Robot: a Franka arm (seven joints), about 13 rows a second.
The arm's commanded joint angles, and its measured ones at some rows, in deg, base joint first. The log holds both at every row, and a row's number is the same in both.
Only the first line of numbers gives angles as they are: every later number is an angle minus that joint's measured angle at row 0.
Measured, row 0:
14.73, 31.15, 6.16, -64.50, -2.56, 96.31, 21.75
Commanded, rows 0 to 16:
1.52, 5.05, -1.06, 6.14, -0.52, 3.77, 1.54
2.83, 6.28, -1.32, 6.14, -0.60, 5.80, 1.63
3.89, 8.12, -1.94, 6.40, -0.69, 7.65, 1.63
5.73, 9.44, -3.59, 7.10, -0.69, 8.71, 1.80
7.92, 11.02, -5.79, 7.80, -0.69, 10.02, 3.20
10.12, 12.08, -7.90, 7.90, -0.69, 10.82, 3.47
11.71, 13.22, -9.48, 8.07, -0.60, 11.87, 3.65
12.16, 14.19, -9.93, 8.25, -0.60, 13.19, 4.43
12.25, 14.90, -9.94, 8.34, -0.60, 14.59, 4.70
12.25, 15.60, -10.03, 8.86, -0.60, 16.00, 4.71
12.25, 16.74, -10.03, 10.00, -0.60, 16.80, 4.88
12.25, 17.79, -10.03, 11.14, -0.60, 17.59, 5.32
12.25, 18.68, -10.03, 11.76, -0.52, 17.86, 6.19
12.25, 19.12, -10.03, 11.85, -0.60, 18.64, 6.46
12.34, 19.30, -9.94, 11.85, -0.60, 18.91, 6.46
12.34, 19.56, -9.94, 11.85, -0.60, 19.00, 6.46
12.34, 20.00, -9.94, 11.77, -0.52, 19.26, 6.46
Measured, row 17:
11.86, 18.04, -9.49, 8.60, 0.00, 18.80, 4.62
